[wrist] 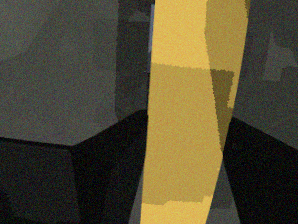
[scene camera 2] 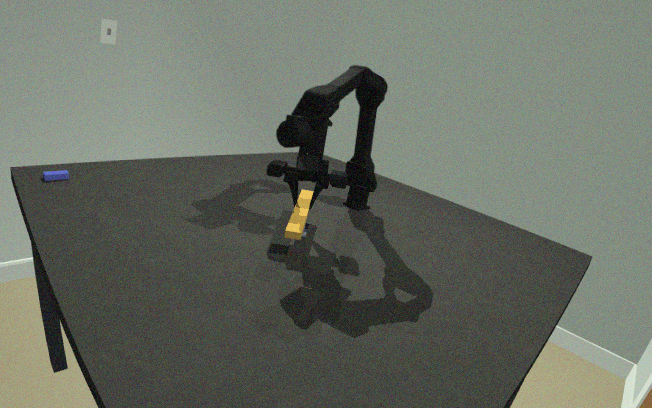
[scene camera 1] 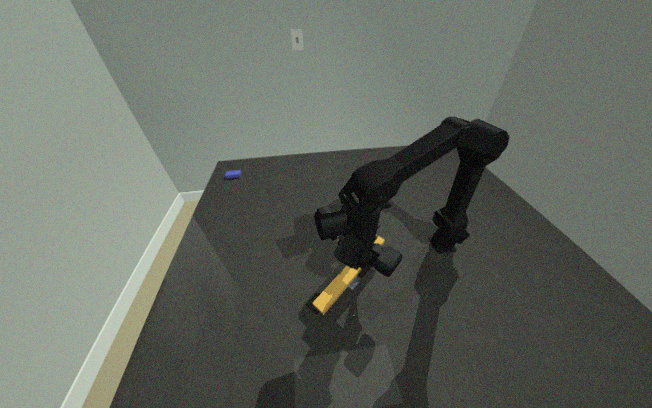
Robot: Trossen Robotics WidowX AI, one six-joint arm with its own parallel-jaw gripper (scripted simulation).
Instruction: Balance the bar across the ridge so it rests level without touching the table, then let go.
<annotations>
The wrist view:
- my gripper: 185, 123
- yellow bar: 196, 59
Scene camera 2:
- my gripper: 302, 207
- yellow bar: 294, 229
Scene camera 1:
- my gripper: 358, 262
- yellow bar: 333, 291
</annotations>
